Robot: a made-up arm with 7 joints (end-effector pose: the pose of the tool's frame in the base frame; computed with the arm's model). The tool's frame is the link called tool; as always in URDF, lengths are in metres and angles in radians.
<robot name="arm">
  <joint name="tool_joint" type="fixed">
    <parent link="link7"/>
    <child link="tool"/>
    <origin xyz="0 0 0" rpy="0 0 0"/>
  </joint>
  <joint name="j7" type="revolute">
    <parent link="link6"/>
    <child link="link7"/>
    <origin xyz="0 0 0" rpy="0 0 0"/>
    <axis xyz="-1 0 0"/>
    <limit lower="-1.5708" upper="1.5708" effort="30" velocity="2.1"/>
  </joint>
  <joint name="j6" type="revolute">
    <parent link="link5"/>
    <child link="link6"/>
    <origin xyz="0 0 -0.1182" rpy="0 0 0"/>
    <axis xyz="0 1 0"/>
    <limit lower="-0.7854" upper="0.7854" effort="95" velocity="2.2"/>
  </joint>
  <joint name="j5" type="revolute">
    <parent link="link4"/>
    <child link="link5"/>
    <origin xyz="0 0 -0.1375" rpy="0 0 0"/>
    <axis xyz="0 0 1"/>
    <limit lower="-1.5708" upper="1.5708" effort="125" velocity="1.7"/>
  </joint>
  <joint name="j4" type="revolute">
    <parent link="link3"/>
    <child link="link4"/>
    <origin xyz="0 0 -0.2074" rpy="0 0 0"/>
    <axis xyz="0 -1 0"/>
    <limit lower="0" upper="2.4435" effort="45" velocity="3"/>
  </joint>
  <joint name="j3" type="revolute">
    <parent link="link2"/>
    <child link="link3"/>
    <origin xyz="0 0 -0.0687" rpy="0 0 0"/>
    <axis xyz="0 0 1"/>
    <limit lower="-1.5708" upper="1.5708" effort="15" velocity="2.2"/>
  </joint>
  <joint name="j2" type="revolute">
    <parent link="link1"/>
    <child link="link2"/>
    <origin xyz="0 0.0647 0" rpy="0 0 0"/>
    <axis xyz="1 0 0"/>
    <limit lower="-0.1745" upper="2" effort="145" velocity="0.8"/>
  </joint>
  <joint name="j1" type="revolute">
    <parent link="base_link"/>
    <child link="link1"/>
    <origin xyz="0 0.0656 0" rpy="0 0 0"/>
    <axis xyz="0 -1 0"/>
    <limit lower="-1.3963" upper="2" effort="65" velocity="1.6"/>
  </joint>
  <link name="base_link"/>
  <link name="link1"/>
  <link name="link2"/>
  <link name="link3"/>
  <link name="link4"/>
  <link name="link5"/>
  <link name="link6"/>
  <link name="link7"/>
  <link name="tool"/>
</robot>
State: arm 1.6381 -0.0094 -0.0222 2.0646 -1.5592 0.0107 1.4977
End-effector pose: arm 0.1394 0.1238 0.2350 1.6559 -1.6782 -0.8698
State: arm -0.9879 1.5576 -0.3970 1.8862 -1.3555 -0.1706 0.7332
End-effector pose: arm 0.0428 0.3258 -0.2403 -0.1127 0.5621 -2.9390
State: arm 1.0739 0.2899 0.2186 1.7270 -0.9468 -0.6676 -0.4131
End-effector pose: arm 0.3029 0.2503 0.1163 -1.4458 2.2785 0.1246
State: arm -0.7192 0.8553 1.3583 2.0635 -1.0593 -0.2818 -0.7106
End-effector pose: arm 0.0782 0.3919 0.0172 -2.4151 1.2739 1.1099
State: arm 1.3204 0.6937 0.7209 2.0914 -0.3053 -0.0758 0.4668
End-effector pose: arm 0.0615 0.3381 0.1563 -1.7493 2.3608 -0.0486
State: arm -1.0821 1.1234 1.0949 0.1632 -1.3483 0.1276 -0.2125
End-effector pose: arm -0.1635 0.6227 -0.1085 1.2493 1.0425 -1.0046
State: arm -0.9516 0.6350 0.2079 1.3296 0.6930 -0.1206 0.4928
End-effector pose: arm -0.0553 0.3716 -0.3377 -0.1867 -0.6888 -0.0088
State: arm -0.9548 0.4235 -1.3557 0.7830 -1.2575 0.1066 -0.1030
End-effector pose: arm -0.3772 0.1576 -0.3142 -0.9110 -0.2196 -2.3097
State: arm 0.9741 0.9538 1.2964 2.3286 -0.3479 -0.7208 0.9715
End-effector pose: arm -0.0443 0.3156 0.0909 -2.7287 1.0951 0.6795
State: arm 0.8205 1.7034 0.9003 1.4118 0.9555 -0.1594 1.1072
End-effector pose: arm -0.0671 0.4180 0.2770 1.1014 -2.4316 -1.4119
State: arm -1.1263 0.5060 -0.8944 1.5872 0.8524 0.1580 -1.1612
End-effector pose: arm -0.2331 0.0877 -0.2883 0.3855 0.2864 -0.0659
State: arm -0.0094 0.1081 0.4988 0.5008 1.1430 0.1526 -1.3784
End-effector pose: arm 0.1032 0.2427 -0.4921 0.8473 0.6306 1.5660
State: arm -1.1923 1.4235 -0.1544 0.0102 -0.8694 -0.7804 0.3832
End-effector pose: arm -0.0719 0.6563 -0.0314 -0.2525 1.3288 -1.3736
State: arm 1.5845 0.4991 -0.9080 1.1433 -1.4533 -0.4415 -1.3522
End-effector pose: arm 0.4213 0.1521 0.1490 -1.0636 1.6875 0.5710
